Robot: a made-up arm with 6 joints.
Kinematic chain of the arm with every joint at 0, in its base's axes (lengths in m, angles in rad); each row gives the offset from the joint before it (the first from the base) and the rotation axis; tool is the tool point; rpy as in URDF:
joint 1: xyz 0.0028 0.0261 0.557 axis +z
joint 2: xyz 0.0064 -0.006 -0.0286 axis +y
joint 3: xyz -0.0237 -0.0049 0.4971 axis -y
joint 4: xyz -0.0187 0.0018 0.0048 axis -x
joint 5: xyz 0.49 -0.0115 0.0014 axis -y
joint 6: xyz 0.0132 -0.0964 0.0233 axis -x
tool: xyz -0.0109 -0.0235 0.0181 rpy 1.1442 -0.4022 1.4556
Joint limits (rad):
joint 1: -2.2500..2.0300
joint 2: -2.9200..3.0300
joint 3: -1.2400..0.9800
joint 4: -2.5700..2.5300
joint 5: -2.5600..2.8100
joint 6: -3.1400..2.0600
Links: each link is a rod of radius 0.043 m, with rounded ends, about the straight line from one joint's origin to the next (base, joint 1, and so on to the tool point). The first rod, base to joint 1, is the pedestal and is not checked.
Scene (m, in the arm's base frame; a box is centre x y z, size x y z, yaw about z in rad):
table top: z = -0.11
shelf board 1: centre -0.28 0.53 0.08 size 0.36 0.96 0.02 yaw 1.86
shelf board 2: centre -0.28 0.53 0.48 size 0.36 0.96 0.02 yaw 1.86
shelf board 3: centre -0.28 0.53 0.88 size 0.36 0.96 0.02 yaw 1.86
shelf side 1: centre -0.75 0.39 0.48 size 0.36 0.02 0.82 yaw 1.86
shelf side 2: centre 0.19 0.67 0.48 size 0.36 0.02 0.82 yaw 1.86
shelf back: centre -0.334 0.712 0.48 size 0.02 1 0.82 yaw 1.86
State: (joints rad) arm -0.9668 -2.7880 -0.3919 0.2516 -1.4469 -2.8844
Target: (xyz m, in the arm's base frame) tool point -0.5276 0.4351 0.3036
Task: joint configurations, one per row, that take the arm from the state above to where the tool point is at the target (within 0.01 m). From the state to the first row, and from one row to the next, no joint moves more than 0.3 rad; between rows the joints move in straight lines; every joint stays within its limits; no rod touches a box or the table.
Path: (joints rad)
1: -0.8825 -2.6834 -0.1770 0.2875 -1.4453 -2.8878
2: -0.7982 -2.5787 0.0379 0.3234 -1.4438 -2.8913

